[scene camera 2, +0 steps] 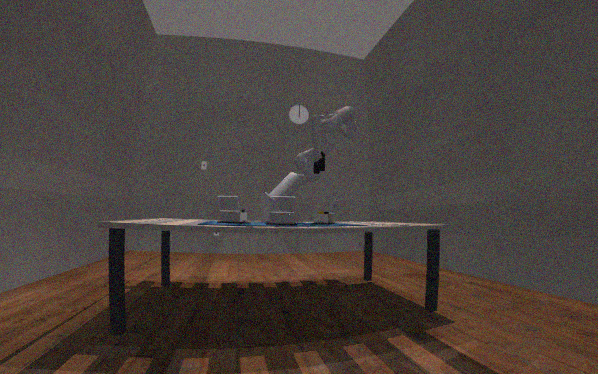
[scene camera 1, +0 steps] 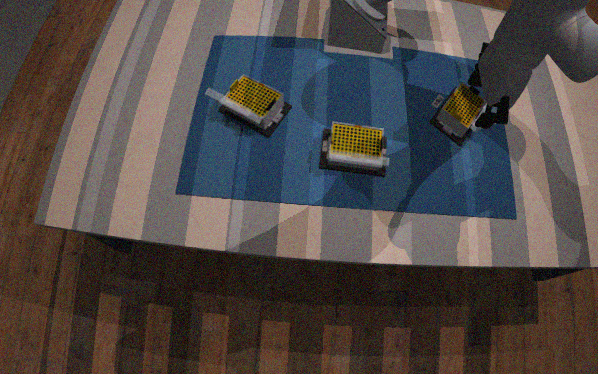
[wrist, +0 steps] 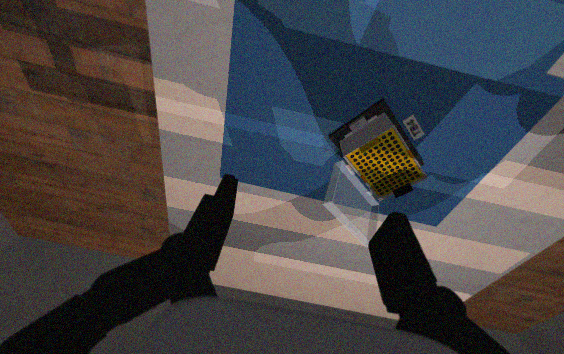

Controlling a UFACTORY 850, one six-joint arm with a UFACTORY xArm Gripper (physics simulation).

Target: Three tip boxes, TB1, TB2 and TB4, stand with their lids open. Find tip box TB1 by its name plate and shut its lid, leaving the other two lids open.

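Observation:
The right tip box (scene camera 1: 460, 107) (scene camera 2: 325, 218) (wrist: 385, 162) holds a yellow tip rack. Its clear lid (wrist: 352, 205) stands open and is mostly hidden by the gripper in scene camera 1. A small name plate (scene camera 1: 437, 101) (wrist: 413, 127) lies beside it; its blurred letters start with T, but I cannot tell the number surely. The left tip box (scene camera 1: 254, 97) and the middle tip box (scene camera 1: 356, 140) (scene camera 2: 281, 218) also have open lids; I cannot read their plates. My gripper (scene camera 1: 476, 102) (scene camera 2: 319, 167) (wrist: 308, 211) is open and empty, high above the table near the right box.
The boxes stand on a blue mat (scene camera 1: 450, 200) (wrist: 260, 160) on a striped table (scene camera 1: 165, 220) (scene camera 2: 400, 225) (wrist: 300, 295). The robot base (scene camera 1: 356, 30) stands at the mat's back edge. The table's edge and the wooden floor show at the left of the wrist view.

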